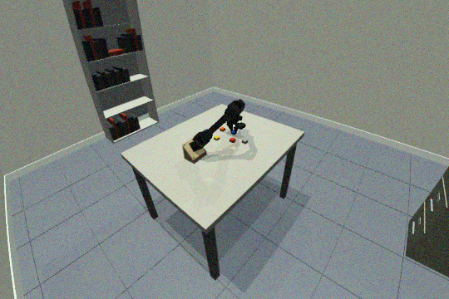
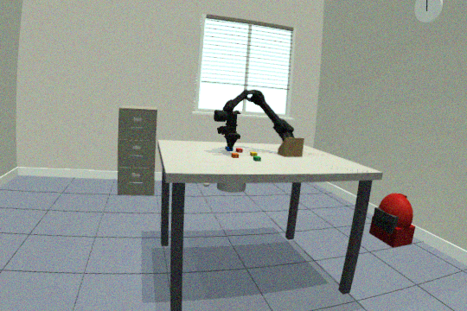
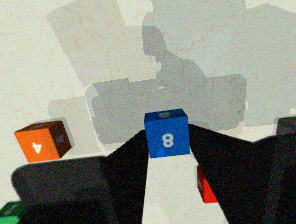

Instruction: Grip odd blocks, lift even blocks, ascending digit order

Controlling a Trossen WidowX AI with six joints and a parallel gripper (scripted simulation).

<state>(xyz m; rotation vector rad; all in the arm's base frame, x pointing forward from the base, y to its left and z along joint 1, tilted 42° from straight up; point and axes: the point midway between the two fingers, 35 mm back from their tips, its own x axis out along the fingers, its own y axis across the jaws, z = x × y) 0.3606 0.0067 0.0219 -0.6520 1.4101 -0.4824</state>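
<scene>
The red block is 70 mm behind my gripper tip, 50 mm to the right of it and 10 mm below it. From my gripper tip the other things lie so: grey block (130 mm to the right, 20 mm behind, 10 mm below); then blue block (right at my gripper tip); then orange block (120 mm to the left, 10 mm below, 10 mm behind).
</scene>
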